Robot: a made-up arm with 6 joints.
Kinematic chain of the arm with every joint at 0, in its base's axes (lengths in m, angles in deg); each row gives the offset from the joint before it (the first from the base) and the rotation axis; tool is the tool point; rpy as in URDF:
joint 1: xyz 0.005 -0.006 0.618 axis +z
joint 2: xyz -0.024 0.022 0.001 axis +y
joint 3: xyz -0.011 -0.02 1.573 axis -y
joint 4: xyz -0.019 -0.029 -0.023 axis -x
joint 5: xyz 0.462 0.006 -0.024 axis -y
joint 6: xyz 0 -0.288 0.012 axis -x
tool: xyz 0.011 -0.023 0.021 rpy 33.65 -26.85 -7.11
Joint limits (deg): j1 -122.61..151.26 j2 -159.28..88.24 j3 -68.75..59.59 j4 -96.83..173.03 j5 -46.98..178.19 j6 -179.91..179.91
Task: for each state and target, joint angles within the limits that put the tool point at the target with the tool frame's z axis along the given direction. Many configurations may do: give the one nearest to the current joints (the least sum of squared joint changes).
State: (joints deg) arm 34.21 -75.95 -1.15 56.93 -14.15 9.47
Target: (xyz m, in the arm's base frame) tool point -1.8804 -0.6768 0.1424 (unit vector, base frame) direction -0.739 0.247 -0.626
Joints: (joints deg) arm 14.00 -111.89 28.64 57.92 -39.18 -3.01
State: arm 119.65 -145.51 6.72 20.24 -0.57 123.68
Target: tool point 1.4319 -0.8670 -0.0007 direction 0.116 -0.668 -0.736
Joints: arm 138.66 -126.21 17.52 -6.43 -30.59 69.80
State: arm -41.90 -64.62 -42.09 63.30 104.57 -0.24
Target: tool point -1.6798 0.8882 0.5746 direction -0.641 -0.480 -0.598
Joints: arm -31.89 -103.76 -0.70 74.34 105.85 -8.24
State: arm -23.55 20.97 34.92 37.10 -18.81 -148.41
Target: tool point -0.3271 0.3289 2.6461 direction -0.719 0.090 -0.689
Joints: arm -62.82 -13.91 51.91 75.50 -27.98 -130.52
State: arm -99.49 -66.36 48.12 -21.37 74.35 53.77
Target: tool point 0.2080 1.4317 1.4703 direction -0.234 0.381 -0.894
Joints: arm -108.93 -74.81 22.75 -35.37 31.99 30.93
